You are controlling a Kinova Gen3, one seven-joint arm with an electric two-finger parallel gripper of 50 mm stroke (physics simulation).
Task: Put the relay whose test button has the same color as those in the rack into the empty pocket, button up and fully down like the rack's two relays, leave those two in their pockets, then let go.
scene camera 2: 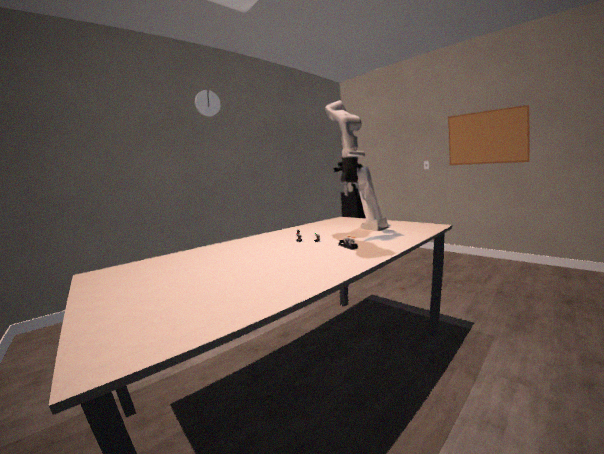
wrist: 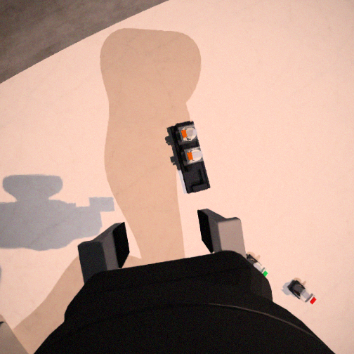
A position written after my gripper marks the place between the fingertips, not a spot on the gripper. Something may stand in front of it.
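Note:
Looking through the wrist view, I find my gripper (wrist: 163, 231), and the same view shows me a black rack (wrist: 195, 178).

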